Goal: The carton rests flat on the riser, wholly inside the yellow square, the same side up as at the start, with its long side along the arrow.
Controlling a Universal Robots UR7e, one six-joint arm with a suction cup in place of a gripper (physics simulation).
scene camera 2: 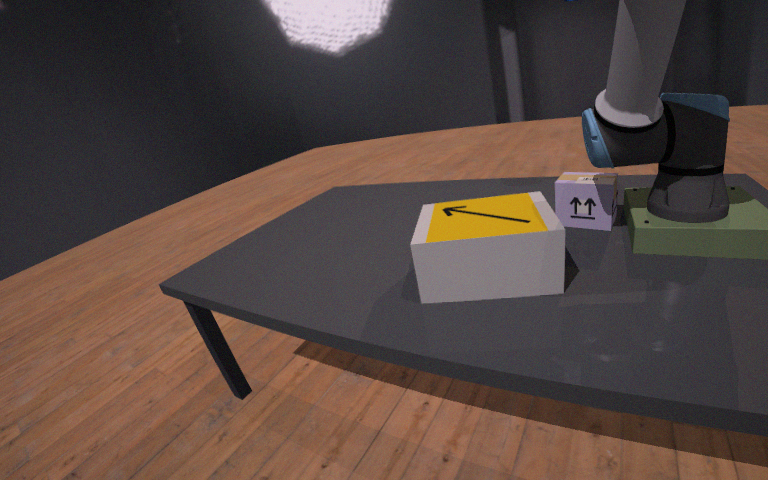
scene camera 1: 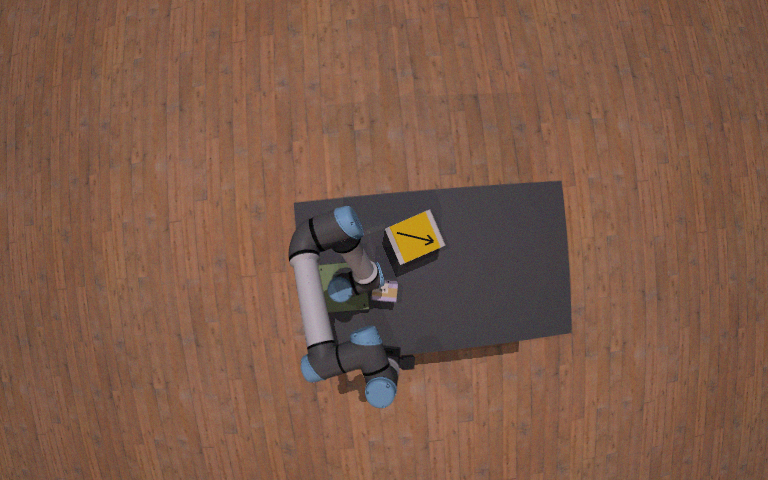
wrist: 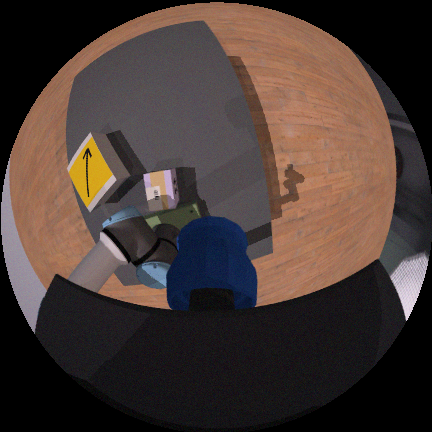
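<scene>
The lilac carton (scene camera 1: pixel 390 293) (scene camera 2: pixel 583 212) (wrist: pixel 152 182) stands upright on the table, apart from the riser. A tan tape strip and a label show on its top; two up arrows show on the side facing scene camera 2. The pale grey riser (scene camera 1: pixel 438 228) (scene camera 2: pixel 489 270) (wrist: pixel 114 155) has a yellow square (scene camera 1: pixel 412 224) (scene camera 2: pixel 481 230) (wrist: pixel 100 172) on top, marked with a black arrow; no carton is on it. My blue suction cup (wrist: pixel 212 225) is open in the wrist view, with no carton on it. It is high and away from the carton. The cup's rim is hidden from sight.
The green base block (scene camera 1: pixel 333 272) (scene camera 2: pixel 699 242) (wrist: pixel 192 211) carries my arm, beside the carton. The lower arm joint (scene camera 2: pixel 634 141) (wrist: pixel 132 239) hangs close to the carton. The dark table (scene camera 1: pixel 498 260) (scene camera 2: pixel 294 254) (wrist: pixel 165 100) has its edge near my wrist joints (scene camera 1: pixel 380 391).
</scene>
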